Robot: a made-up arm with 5 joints. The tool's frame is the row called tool.
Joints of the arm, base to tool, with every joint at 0 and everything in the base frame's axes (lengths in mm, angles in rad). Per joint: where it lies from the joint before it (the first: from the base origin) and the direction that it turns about. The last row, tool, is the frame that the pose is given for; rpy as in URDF.
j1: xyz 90.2 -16 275 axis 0 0 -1
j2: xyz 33.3 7 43.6 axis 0 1 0
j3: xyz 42 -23.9 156.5 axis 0 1 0
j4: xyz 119.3 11.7 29.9 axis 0 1 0
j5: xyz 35.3 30.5 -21.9 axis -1 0 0
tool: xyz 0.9 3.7 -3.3 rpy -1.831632 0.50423 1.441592
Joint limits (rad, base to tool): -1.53..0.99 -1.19..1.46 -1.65..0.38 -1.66..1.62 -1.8..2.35
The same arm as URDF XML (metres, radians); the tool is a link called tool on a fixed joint. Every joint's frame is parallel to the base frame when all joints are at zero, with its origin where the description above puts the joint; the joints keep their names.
<robot name="arm">
<joint name="tool_fixed" type="fixed"><parent link="link5"/><child link="tool"/><origin xyz="0.0009 0.0037 -0.0033" rpy="-1.8316 0.5042 1.4416"/></joint>
<joint name="j5" type="revolute"><parent link="link4"/><child link="link5"/><origin xyz="0.0353 0.0305 -0.0219"/><axis xyz="-1 0 0"/><limit lower="-1.8000" upper="2.3500"/></joint>
<joint name="j4" type="revolute"><parent link="link3"/><child link="link4"/><origin xyz="0.1193 0.0117 0.0299"/><axis xyz="0 1 0"/><limit lower="-1.6600" upper="1.6200"/></joint>
<joint name="j3" type="revolute"><parent link="link2"/><child link="link3"/><origin xyz="0.0420 -0.0239 0.1565"/><axis xyz="0 1 0"/><limit lower="-1.6500" upper="0.3800"/></joint>
<joint name="j2" type="revolute"><parent link="link1"/><child link="link2"/><origin xyz="0.0333 0.0070 0.0436"/><axis xyz="0 1 0"/><limit lower="-1.1900" upper="1.4600"/></joint>
<joint name="j1" type="revolute"><parent link="base_link"/><child link="link1"/><origin xyz="0.0902 -0.0160 0.2750"/><axis xyz="0 0 -1"/><limit lower="-1.5300" upper="0.9900"/></joint>
<link name="base_link"/>
<link name="link1"/>
<link name="link2"/>
<link name="link3"/>
<link name="link4"/>
<link name="link5"/>
<link name="tool"/>
</robot>

